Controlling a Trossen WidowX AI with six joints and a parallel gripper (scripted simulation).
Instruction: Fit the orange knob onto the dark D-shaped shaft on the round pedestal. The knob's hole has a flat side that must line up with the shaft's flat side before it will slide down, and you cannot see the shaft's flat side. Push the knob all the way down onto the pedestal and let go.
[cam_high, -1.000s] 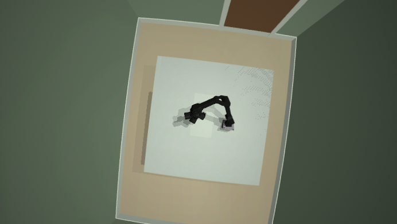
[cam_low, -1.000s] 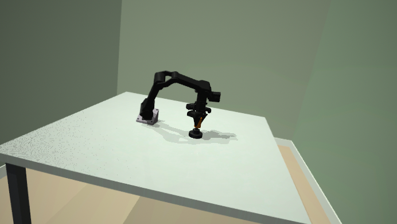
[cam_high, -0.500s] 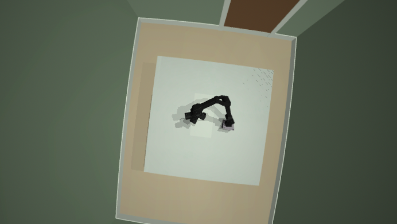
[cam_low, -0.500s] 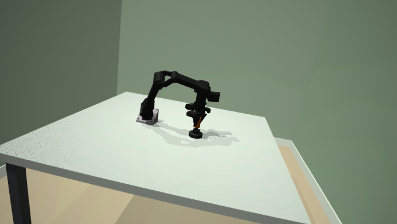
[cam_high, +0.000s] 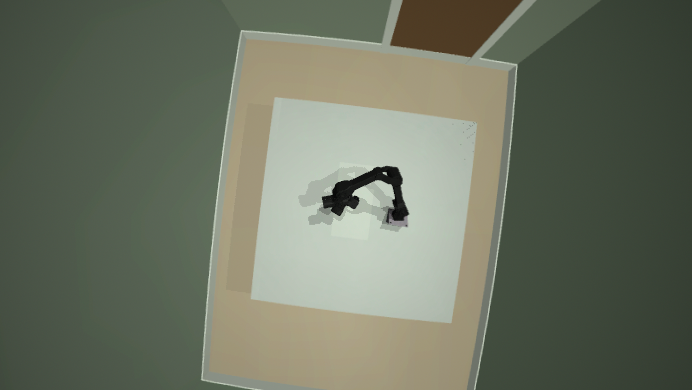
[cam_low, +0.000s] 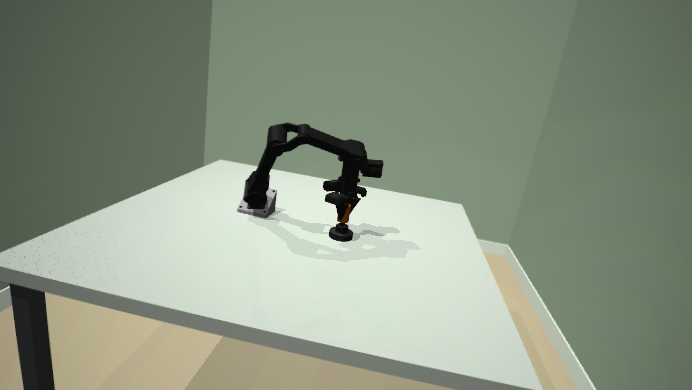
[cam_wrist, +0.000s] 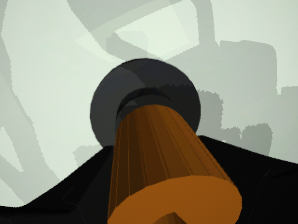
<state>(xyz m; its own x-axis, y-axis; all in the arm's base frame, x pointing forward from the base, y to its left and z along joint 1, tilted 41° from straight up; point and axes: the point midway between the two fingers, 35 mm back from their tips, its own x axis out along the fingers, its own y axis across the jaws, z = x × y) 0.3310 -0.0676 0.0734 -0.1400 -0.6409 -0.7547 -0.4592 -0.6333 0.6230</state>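
Right now the orange knob is 20 mm above my gripper tip. Also, from my gripper tip: round dark pedestal: 40 mm below.
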